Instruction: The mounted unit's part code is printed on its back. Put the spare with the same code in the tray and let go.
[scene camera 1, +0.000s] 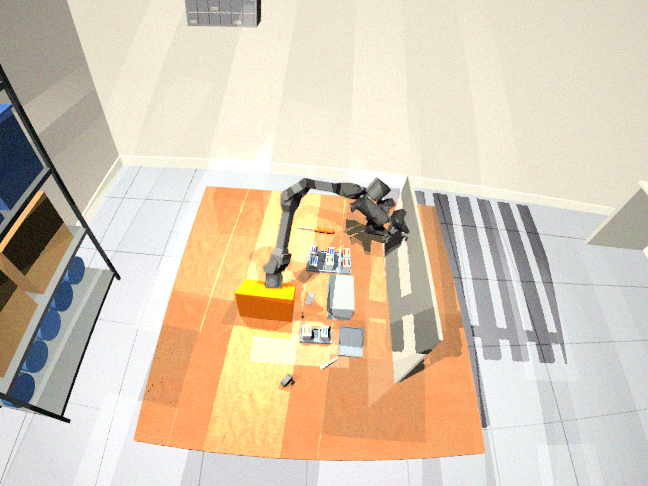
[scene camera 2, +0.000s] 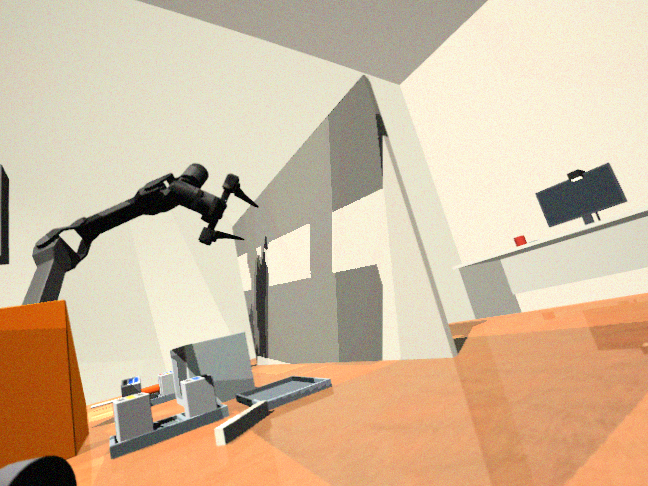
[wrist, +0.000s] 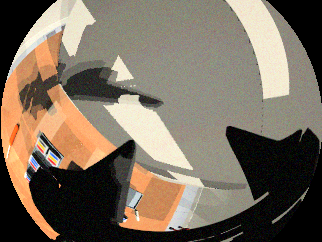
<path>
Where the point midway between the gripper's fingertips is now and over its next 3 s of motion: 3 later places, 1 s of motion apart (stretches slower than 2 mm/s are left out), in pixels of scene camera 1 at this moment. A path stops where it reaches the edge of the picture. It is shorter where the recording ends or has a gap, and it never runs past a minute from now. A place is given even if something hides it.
The gripper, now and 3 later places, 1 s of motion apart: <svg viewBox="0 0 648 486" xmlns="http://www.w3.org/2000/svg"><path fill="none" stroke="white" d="M400 234L366 278L334 240L331 249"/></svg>
</path>
